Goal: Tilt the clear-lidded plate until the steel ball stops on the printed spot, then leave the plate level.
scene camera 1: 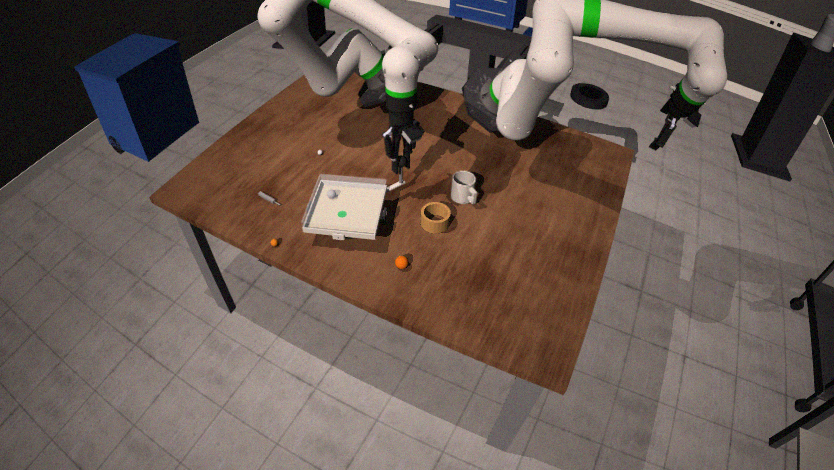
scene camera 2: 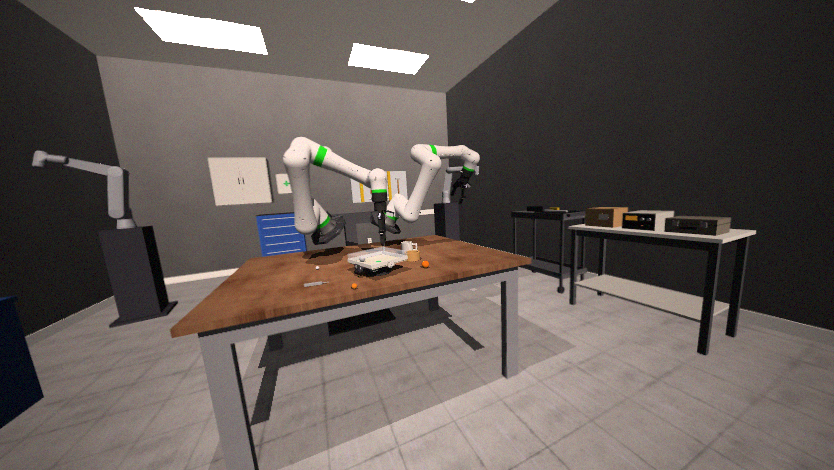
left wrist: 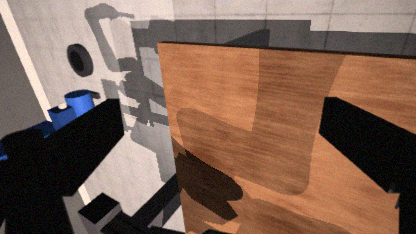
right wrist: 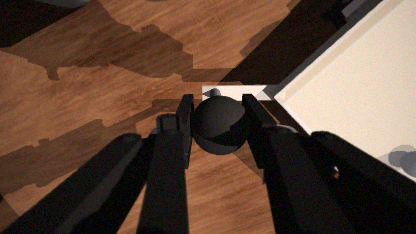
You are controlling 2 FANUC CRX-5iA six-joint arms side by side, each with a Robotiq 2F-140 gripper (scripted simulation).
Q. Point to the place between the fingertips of the right gripper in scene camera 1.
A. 400, 169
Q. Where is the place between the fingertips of the right gripper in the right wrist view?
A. At 217, 109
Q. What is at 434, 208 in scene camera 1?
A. A wooden ring.
